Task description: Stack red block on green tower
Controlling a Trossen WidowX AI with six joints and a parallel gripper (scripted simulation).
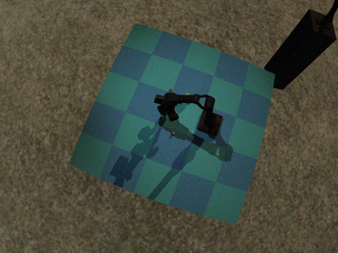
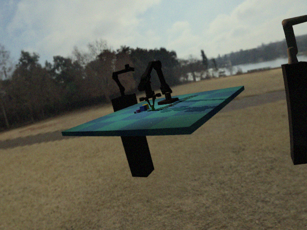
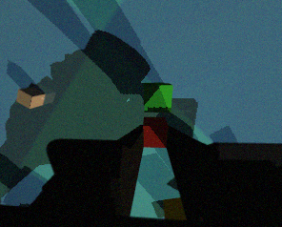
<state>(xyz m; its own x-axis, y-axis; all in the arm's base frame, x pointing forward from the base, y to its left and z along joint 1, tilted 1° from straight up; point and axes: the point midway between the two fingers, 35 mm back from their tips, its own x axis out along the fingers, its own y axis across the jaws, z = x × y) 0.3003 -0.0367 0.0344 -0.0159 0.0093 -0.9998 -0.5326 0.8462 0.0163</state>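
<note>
Now: gripper tip 12 cm to the left of the blue block, 5 cm past it and 1 cm above it. Also, from my gripper tip: red block (1 cm above); purple block (14 cm to the right, 2 cm below); yellow block (13 cm to the right, 12 cm behind, 1 cm below).
</note>
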